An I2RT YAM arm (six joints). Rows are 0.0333 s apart.
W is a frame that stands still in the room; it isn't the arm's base.
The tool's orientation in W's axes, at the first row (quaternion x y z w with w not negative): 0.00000, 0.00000, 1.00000, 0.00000
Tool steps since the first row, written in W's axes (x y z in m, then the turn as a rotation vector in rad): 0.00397, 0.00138, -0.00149, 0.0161, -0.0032, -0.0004; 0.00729, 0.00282, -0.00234, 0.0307, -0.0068, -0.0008; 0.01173, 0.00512, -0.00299, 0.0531, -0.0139, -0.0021; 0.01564, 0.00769, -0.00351, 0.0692, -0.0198, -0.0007; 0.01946, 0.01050, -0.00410, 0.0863, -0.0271, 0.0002; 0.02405, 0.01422, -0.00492, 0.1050, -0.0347, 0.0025; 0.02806, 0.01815, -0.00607, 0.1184, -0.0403, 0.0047; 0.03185, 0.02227, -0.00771, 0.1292, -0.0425, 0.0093; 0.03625, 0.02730, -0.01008, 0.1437, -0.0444, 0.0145; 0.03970, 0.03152, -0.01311, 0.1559, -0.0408, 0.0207; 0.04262, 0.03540, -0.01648, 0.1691, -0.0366, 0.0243; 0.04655, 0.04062, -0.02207, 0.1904, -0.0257, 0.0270
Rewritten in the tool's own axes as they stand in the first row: -0.00397, -0.00138, -0.00149, -0.0161, 0.0032, -0.0004; -0.00729, -0.00282, -0.00234, -0.0307, 0.0068, -0.0008; -0.01173, -0.00512, -0.00299, -0.0531, 0.0139, -0.0021; -0.01564, -0.00769, -0.00351, -0.0692, 0.0198, -0.0007; -0.01946, -0.01050, -0.00410, -0.0863, 0.0271, 0.0002; -0.02405, -0.01422, -0.00492, -0.1050, 0.0347, 0.0025; -0.02806, -0.01815, -0.00607, -0.1184, 0.0403, 0.0047; -0.03185, -0.02227, -0.00771, -0.1292, 0.0425, 0.0093; -0.03625, -0.02730, -0.01008, -0.1437, 0.0444, 0.0145; -0.03970, -0.03152, -0.01311, -0.1559, 0.0408, 0.0207; -0.04262, -0.03540, -0.01648, -0.1691, 0.0366, 0.0243; -0.04655, -0.04062, -0.02207, -0.1904, 0.0257, 0.0270
